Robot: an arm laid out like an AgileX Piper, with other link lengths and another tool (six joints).
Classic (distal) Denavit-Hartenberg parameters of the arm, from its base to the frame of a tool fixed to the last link. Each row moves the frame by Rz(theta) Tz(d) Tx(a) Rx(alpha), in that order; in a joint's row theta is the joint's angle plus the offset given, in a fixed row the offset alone. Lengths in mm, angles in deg.
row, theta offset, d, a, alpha
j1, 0, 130.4, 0, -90
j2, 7.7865, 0, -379.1, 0
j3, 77.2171, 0, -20.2, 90
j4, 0, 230.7, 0, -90
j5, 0, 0, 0, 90
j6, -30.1, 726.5, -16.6, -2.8
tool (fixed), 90, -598.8, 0, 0
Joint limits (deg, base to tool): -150..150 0..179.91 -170..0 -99.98..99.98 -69.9..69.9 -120..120
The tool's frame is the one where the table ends.
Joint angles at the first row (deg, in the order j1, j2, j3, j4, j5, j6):
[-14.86 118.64 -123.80 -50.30 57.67 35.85]
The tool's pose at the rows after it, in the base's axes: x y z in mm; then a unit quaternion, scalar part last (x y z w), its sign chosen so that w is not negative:
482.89, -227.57, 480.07, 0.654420, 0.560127, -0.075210, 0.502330
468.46, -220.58, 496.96, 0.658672, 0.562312, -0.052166, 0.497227
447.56, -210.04, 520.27, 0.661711, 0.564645, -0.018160, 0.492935
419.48, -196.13, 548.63, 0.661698, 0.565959, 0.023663, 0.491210
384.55, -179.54, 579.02, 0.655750, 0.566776, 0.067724, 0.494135
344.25, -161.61, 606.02, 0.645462, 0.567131, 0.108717, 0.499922
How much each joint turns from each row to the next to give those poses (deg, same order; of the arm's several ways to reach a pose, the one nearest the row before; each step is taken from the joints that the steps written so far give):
[0.00 -1.64 0.05 2.31 0.70 -1.18]
[0.00 -2.68 0.10 3.66 0.86 -2.06]
[0.00 -3.76 0.15 4.83 1.00 -2.50]
[0.00 -4.71 0.25 5.41 1.19 -2.59]
[0.00 -5.53 0.77 5.21 0.97 -2.46]
[0.00 -6.18 2.00 4.55 0.46 -1.99]

